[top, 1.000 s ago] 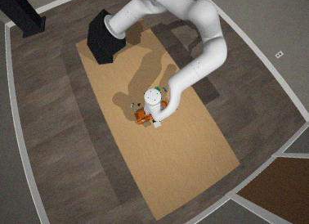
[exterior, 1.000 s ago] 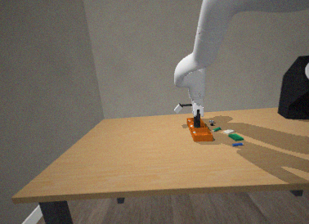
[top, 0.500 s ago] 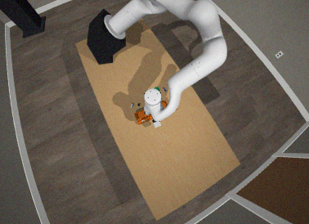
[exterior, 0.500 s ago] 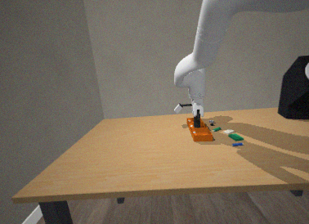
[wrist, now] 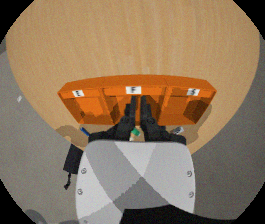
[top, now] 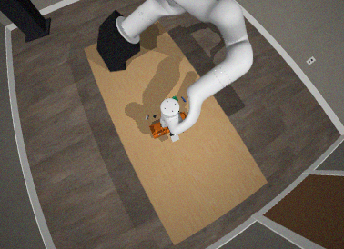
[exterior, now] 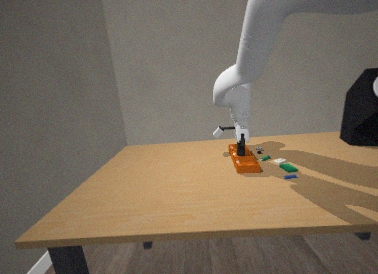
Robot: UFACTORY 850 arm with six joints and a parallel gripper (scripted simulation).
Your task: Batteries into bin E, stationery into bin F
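Right now the orange bin tray is 20 mm below my hand. From my hand the other things lie so: small black thing (90 mm behind, 80 mm to the right, 30 mm below); green battery (100 mm behind, 30 mm below); white piece (160 mm behind, 30 mm below, 20 mm to the left).
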